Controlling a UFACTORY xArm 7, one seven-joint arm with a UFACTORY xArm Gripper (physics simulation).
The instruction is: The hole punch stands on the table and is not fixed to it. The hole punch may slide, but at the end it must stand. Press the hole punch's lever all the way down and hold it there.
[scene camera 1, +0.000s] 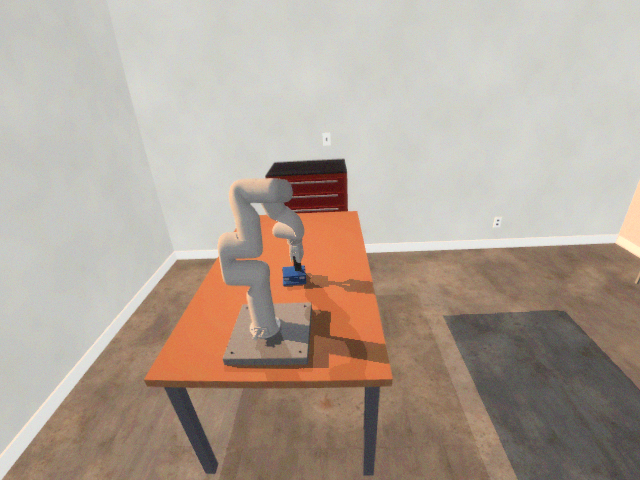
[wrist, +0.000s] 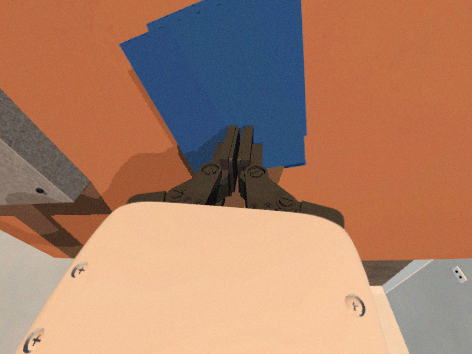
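Where they show: gripper, fingertip midpoint: [scene camera 1: 298, 270] [wrist: 241, 142]; arm's base, link origin: [scene camera 1: 265, 327].
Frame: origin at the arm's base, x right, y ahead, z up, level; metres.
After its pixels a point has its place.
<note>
The blue hole punch [scene camera 1: 294, 276] @[y 0.353, x 0.049, z 0.016 m] [wrist: 245, 75] @[y 0.410, x 0.013, z 0.020 m] stands upright on the orange table, beyond the robot's base. Its broad flat blue top, the lever, fills the upper middle of the wrist view. My gripper [scene camera 1: 297, 268] @[y 0.406, x 0.060, z 0.020 m] [wrist: 241, 142] @[y 0.406, x 0.060, z 0.020 m] is shut with nothing between the fingers. It points down, and its fingertips are at the lever's top near one edge and seem to touch it. The gap under the lever looks small in the scene view. Whether the lever is fully down cannot be told, as the wrist view shows it from above.
The robot's grey base plate [scene camera 1: 294, 348] @[y -0.102, x 0.142, z -0.001 m] [wrist: 35, 165] @[y 0.165, x 0.100, z -0.001 m] is on the near part of the orange table [scene camera 1: 206, 330] @[y -0.005, x -0.269, z -0.036 m] [wrist: 390, 125] @[y 0.550, x 0.079, z -0.036 m]. A red drawer cabinet [scene camera 1: 320, 188] with a black top stands behind the table's far end. A dark mat [scene camera 1: 542, 372] lies on the floor at the right.
</note>
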